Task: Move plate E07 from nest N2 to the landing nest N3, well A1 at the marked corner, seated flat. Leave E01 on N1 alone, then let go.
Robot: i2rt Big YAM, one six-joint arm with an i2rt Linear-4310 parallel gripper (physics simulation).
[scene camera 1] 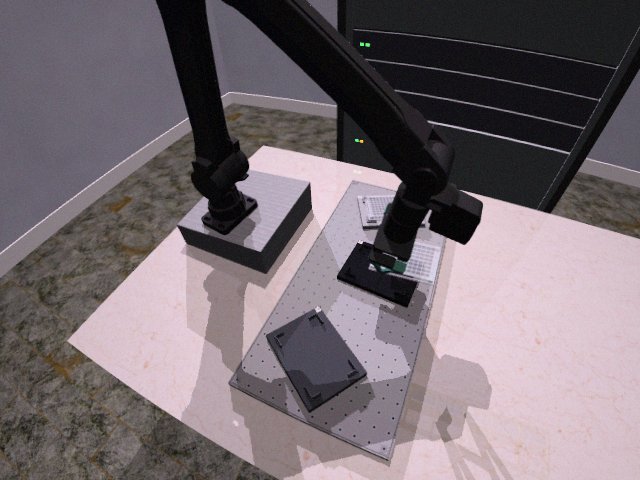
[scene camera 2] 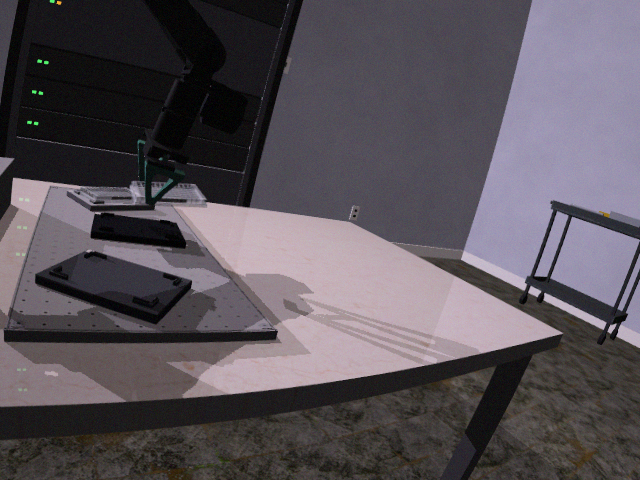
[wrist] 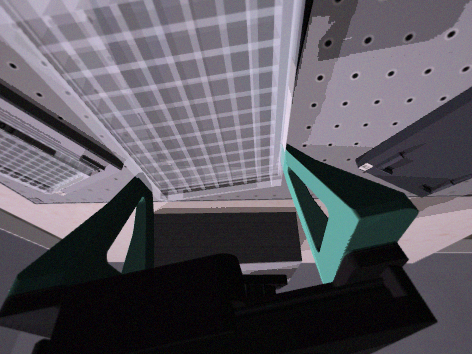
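Note:
Clear plate E07 (scene camera 1: 426, 262) (scene camera 2: 188, 193) (wrist: 190, 105) is held level-looking between the green fingers of my gripper (scene camera 1: 391, 250) (scene camera 2: 144, 190) (wrist: 213, 165). It is above the board, on the far side of black landing nest N3 (scene camera 1: 356, 276) (scene camera 2: 136, 229) and partly over it in scene camera 1. N3 is empty, with a white mark at its far-left corner. Plate E01 (scene camera 1: 371, 208) (scene camera 2: 105, 193) (wrist: 42, 165) sits on N1 (scene camera 1: 368, 226) (scene camera 2: 85, 201) at the far end, close to the held plate. Nest N2 (scene camera 1: 315, 356) (scene camera 2: 113, 284) (wrist: 435, 145) is empty. E07's well A1 cannot be read.
The perforated board (scene camera 1: 387, 423) (scene camera 2: 206, 317) (wrist: 380, 90) carries the nests. The arm's base stands on a grey block (scene camera 1: 284, 193) on the left. A dark rack (scene camera 1: 480, 108) (scene camera 2: 103, 113) rises behind the table, and a cart (scene camera 2: 573, 299) stands at the far right.

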